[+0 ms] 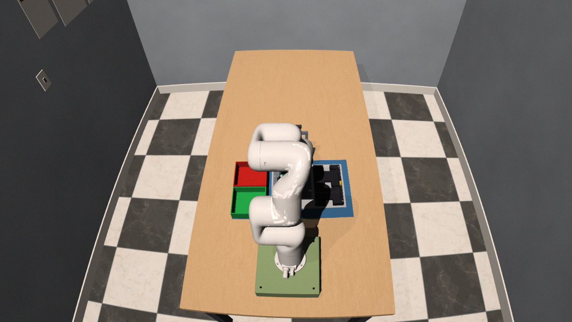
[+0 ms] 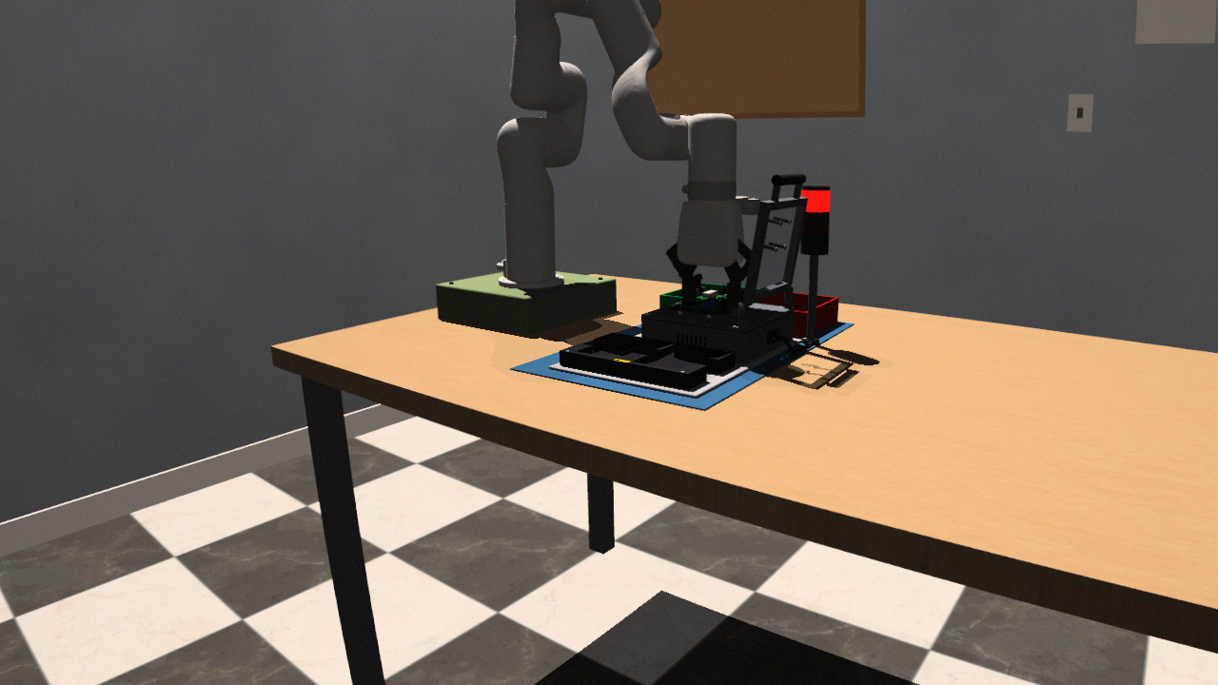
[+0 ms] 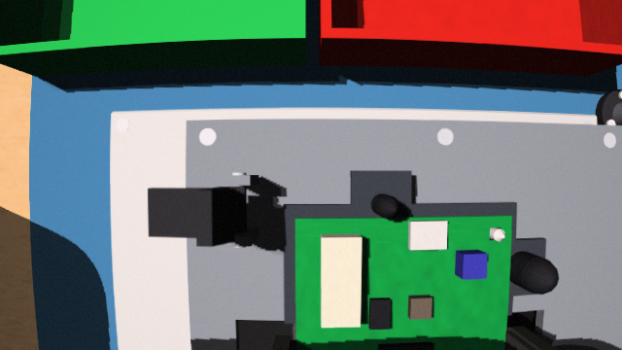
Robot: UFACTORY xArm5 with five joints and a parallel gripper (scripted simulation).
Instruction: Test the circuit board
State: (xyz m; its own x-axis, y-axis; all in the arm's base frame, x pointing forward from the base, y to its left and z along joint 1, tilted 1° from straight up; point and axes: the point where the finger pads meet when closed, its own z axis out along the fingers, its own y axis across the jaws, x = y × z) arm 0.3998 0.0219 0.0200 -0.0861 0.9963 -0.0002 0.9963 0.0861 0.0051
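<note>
My hand is 1 cm above the green circuit board. The rest, counted from my hand: black tab 7 cm behind, 5 cm to the left, 1 cm above; then tester lid 12 cm ahead, 1 cm to the left, 10 cm above; then red bin 3 cm ahead, 20 cm to the left, 7 cm below.
</note>
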